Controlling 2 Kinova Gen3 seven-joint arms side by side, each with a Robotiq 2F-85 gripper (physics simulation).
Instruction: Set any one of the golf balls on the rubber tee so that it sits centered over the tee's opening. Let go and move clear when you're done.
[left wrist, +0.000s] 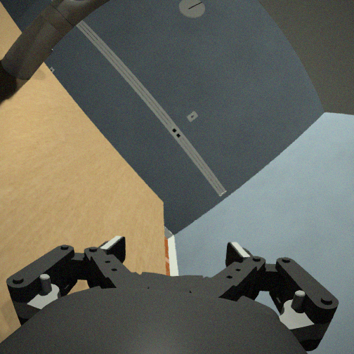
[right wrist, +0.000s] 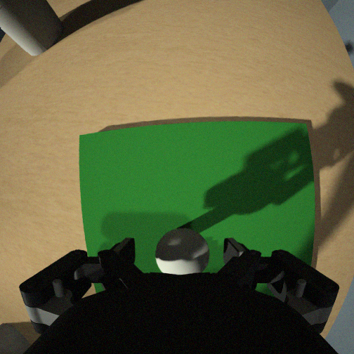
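A white golf ball (right wrist: 182, 251), its upper side in shadow, shows between the fingers of my right gripper (right wrist: 179, 249) in the right wrist view. The fingers stand wide open, with a gap on each side of the ball. The ball is over the lower part of a green mat (right wrist: 150, 165). What bears the ball is hidden beneath it; the rubber tee itself cannot be made out. My left gripper (left wrist: 175, 251) is open and empty, out beyond the table's edge. No ball or tee shows in the left wrist view.
The wooden table (left wrist: 75, 165) (right wrist: 200, 60) carries the green mat. A grey cylindrical arm part (right wrist: 32, 25) shows at the upper left of the right wrist view, and another arm part (left wrist: 40, 40) at the upper left of the left wrist view. Shadows fall across the mat.
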